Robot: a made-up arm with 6 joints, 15 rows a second.
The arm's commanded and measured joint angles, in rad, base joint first. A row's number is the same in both.
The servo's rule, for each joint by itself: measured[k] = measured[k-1] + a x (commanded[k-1-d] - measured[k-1]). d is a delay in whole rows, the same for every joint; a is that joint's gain. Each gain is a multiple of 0.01, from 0.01 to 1. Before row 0 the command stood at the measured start. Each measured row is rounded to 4 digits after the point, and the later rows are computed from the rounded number. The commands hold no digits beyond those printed.
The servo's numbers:
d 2
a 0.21 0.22 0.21 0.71 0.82 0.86
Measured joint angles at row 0: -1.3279, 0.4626, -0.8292, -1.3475, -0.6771, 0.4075
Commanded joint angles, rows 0 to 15: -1.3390, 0.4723, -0.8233, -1.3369, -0.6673, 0.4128; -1.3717, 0.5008, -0.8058, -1.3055, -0.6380, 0.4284; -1.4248, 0.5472, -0.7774, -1.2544, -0.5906, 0.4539; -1.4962, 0.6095, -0.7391, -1.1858, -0.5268, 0.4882; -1.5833, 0.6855, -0.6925, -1.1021, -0.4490, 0.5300; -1.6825, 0.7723, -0.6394, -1.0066, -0.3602, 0.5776; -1.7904, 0.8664, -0.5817, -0.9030, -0.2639, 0.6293; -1.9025, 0.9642, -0.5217, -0.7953, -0.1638, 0.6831; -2.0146, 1.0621, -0.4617, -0.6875, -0.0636, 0.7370; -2.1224, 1.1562, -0.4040, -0.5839, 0.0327, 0.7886; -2.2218, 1.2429, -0.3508, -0.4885, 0.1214, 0.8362; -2.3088, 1.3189, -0.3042, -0.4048, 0.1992, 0.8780; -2.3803, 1.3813, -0.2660, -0.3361, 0.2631, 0.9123; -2.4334, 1.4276, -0.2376, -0.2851, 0.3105, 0.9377; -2.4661, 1.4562, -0.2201, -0.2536, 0.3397, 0.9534; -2.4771, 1.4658, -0.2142, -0.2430, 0.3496, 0.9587
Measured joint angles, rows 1 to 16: -1.3279, 0.4626, -0.8292, -1.3475, -0.6771, 0.4075; -1.3279, 0.4626, -0.8292, -1.3475, -0.6771, 0.4075; -1.3302, 0.4647, -0.8280, -1.3400, -0.6691, 0.4121; -1.3389, 0.4726, -0.8233, -1.3155, -0.6436, 0.4261; -1.3569, 0.4890, -0.8137, -1.2721, -0.6001, 0.4500; -1.3862, 0.5155, -0.7980, -1.2108, -0.5400, 0.4829; -1.4276, 0.5529, -0.7758, -1.1336, -0.4654, 0.5234; -1.4811, 0.6012, -0.7472, -1.0434, -0.3791, 0.5700; -1.5461, 0.6595, -0.7124, -0.9437, -0.2846, 0.6210; -1.6209, 0.7265, -0.6724, -0.8383, -0.1855, 0.6744; -1.7036, 0.8003, -0.6282, -0.7312, -0.0855, 0.7282; -1.7915, 0.8786, -0.5811, -0.6266, 0.0114, 0.7801; -1.8819, 0.9587, -0.5327, -0.5285, 0.1016, 0.8283; -1.9715, 1.0379, -0.4847, -0.4407, 0.1816, 0.8710; -2.0573, 1.1134, -0.4388, -0.3664, 0.2484, 0.9065; -2.1363, 1.1825, -0.3965, -0.3087, 0.2993, 0.9333
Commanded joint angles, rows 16 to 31: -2.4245, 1.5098, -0.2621, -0.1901, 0.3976, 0.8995; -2.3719, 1.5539, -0.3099, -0.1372, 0.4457, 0.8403; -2.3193, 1.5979, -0.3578, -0.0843, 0.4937, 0.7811; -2.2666, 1.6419, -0.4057, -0.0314, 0.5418, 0.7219; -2.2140, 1.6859, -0.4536, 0.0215, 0.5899, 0.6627; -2.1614, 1.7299, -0.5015, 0.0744, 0.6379, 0.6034; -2.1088, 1.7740, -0.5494, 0.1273, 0.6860, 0.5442; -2.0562, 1.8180, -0.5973, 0.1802, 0.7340, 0.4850; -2.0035, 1.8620, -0.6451, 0.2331, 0.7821, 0.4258; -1.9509, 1.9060, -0.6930, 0.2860, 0.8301, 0.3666; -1.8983, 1.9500, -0.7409, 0.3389, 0.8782, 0.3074; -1.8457, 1.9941, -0.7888, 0.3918, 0.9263, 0.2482; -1.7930, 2.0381, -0.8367, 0.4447, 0.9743, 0.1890; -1.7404, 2.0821, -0.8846, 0.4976, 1.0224, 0.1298; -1.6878, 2.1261, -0.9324, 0.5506, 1.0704, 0.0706; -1.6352, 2.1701, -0.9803, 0.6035, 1.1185, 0.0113
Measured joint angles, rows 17 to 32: -2.2056, 1.2427, -0.3595, -0.2696, 0.3324, 0.9506; -2.2626, 1.2918, -0.3290, -0.2507, 0.3465, 0.9576; -2.2966, 1.3398, -0.3150, -0.2077, 0.3884, 0.9076; -2.3124, 1.3869, -0.3139, -0.1576, 0.4354, 0.8497; -2.3138, 1.4333, -0.3231, -0.1056, 0.4832, 0.7907; -2.3039, 1.4792, -0.3404, -0.0529, 0.5313, 0.7315; -2.2850, 1.5247, -0.3642, -0.0001, 0.5794, 0.6723; -2.2590, 1.5698, -0.3930, 0.0528, 0.6274, 0.6130; -2.2275, 1.6147, -0.4258, 0.1057, 0.6755, 0.5538; -2.1915, 1.6594, -0.4618, 0.1586, 0.7235, 0.4946; -2.1520, 1.7040, -0.5003, 0.2115, 0.7716, 0.4354; -2.1098, 1.7484, -0.5408, 0.2644, 0.8196, 0.3762; -2.0654, 1.7928, -0.5828, 0.3173, 0.8677, 0.3170; -2.0193, 1.8371, -0.6261, 0.3702, 0.9158, 0.2578; -1.9718, 1.8813, -0.6703, 0.4231, 0.9638, 0.1986; -1.9232, 1.9255, -0.7153, 0.4760, 1.0119, 0.1394
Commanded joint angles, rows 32 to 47: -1.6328, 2.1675, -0.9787, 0.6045, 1.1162, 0.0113; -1.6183, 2.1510, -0.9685, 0.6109, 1.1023, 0.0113; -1.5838, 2.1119, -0.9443, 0.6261, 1.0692, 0.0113; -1.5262, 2.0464, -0.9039, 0.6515, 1.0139, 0.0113; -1.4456, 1.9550, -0.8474, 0.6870, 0.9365, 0.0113; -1.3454, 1.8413, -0.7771, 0.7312, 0.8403, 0.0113; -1.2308, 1.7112, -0.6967, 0.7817, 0.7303, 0.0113; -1.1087, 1.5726, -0.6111, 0.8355, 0.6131, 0.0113; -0.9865, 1.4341, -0.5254, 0.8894, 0.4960, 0.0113; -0.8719, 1.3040, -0.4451, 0.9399, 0.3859, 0.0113; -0.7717, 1.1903, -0.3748, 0.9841, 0.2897, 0.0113; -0.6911, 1.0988, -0.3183, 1.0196, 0.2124, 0.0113; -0.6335, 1.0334, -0.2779, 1.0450, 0.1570, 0.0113; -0.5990, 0.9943, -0.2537, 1.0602, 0.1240, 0.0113; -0.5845, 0.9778, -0.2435, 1.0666, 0.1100, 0.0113; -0.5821, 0.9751, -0.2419, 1.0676, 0.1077, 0.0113
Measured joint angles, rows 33 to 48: -1.8738, 1.9696, -0.7609, 0.5290, 1.0599, 0.0802; -1.8237, 2.0137, -0.8070, 0.5819, 1.1080, 0.0209; -1.7836, 2.0475, -0.8431, 0.5979, 1.1147, 0.0126; -1.7489, 2.0703, -0.8694, 0.6071, 1.1045, 0.0115; -1.7142, 2.0795, -0.8851, 0.6206, 1.0756, 0.0113; -1.6747, 2.0722, -0.8890, 0.6425, 1.0250, 0.0113; -1.6266, 2.0464, -0.8803, 0.6741, 0.9524, 0.0113; -1.5675, 2.0013, -0.8586, 0.7146, 0.8605, 0.0113; -1.4968, 1.9375, -0.8246, 0.7622, 0.7537, 0.0113; -1.4153, 1.8572, -0.7798, 0.8142, 0.6384, 0.0113; -1.3253, 1.7641, -0.7264, 0.8676, 0.5216, 0.0113; -1.2301, 1.6629, -0.6673, 0.9189, 0.4103, 0.0113; -1.1338, 1.5589, -0.6059, 0.9652, 0.3114, 0.0113; -1.0408, 1.4577, -0.5455, 1.0038, 0.2302, 0.0113; -0.9553, 1.3644, -0.4893, 1.0331, 0.1702, 0.0113; -0.8805, 1.2830, -0.4398, 1.0523, 0.1323, 0.0113
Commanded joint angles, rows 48 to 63: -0.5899, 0.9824, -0.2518, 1.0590, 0.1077, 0.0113; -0.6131, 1.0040, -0.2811, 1.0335, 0.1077, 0.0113; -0.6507, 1.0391, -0.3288, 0.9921, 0.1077, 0.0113; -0.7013, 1.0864, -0.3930, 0.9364, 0.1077, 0.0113; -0.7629, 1.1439, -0.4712, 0.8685, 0.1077, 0.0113; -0.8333, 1.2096, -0.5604, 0.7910, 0.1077, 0.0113; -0.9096, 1.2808, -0.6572, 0.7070, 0.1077, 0.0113; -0.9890, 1.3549, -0.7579, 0.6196, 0.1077, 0.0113; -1.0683, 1.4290, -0.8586, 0.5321, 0.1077, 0.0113; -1.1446, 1.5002, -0.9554, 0.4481, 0.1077, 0.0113; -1.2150, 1.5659, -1.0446, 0.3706, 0.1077, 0.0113; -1.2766, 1.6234, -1.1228, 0.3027, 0.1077, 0.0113; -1.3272, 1.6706, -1.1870, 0.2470, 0.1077, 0.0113; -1.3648, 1.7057, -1.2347, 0.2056, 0.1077, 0.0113; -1.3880, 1.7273, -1.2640, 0.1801, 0.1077, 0.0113; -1.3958, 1.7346, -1.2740, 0.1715, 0.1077, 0.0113
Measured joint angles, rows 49 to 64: -0.8183, 1.2159, -0.3986, 1.0625, 0.1140, 0.0113; -0.7687, 1.1629, -0.3657, 1.0661, 0.1088, 0.0113; -0.7312, 1.1232, -0.3418, 1.0611, 0.1079, 0.0113; -0.7064, 1.0970, -0.3291, 1.0415, 0.1077, 0.0113; -0.6947, 1.0843, -0.3290, 1.0064, 0.1077, 0.0113; -0.6961, 1.0848, -0.3424, 0.9567, 0.1077, 0.0113; -0.7101, 1.0978, -0.3694, 0.8941, 0.1077, 0.0113; -0.7360, 1.1224, -0.4095, 0.8209, 0.1077, 0.0113; -0.7725, 1.1572, -0.4615, 0.7400, 0.1077, 0.0113; -0.8180, 1.2007, -0.5237, 0.6545, 0.1077, 0.0113; -0.8706, 1.2509, -0.5940, 0.5676, 0.1077, 0.0113; -0.9281, 1.3057, -0.6699, 0.4828, 0.1077, 0.0113; -0.9883, 1.3629, -0.7486, 0.4031, 0.1077, 0.0113; -1.0488, 1.4202, -0.8272, 0.3318, 0.1077, 0.0113; -1.1073, 1.4753, -0.9028, 0.2716, 0.1077, 0.0113; -1.1614, 1.5260, -0.9725, 0.2247, 0.1077, 0.0113
